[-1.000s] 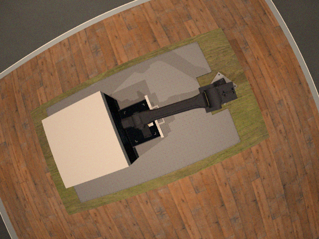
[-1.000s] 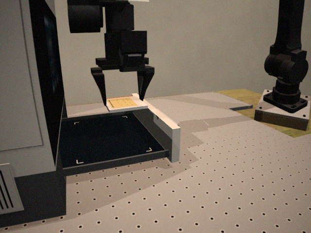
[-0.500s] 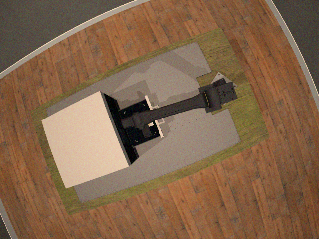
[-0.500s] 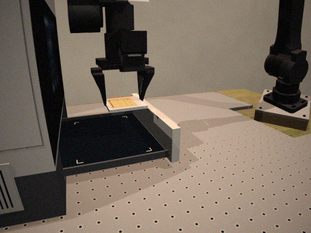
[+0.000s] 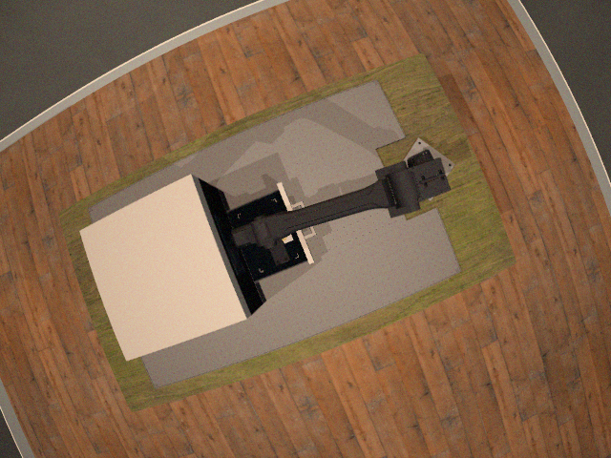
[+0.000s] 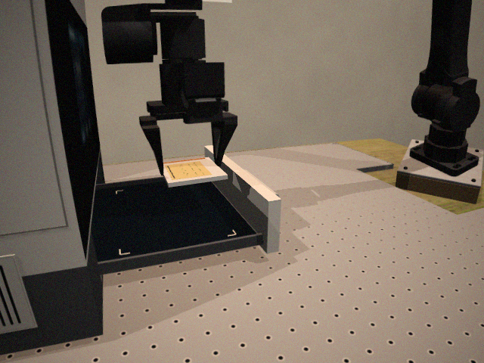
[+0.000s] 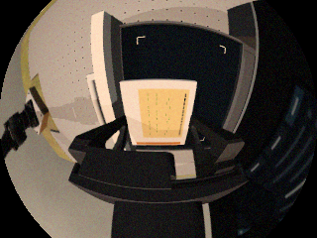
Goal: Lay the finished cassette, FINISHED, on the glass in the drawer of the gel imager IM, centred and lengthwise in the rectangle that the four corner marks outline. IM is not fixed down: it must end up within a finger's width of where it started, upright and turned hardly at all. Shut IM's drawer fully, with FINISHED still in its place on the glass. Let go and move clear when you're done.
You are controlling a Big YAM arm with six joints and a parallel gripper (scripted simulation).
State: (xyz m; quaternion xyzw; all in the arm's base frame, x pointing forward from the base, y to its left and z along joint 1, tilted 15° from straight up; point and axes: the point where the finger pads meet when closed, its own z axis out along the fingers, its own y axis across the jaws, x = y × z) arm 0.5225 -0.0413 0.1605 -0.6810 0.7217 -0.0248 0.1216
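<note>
Now: hand 50 mm short of the imager drawer and 50 mm above it. The rest, counted from my hand: cassette (10 mm to the right, 10 mm below).
</note>
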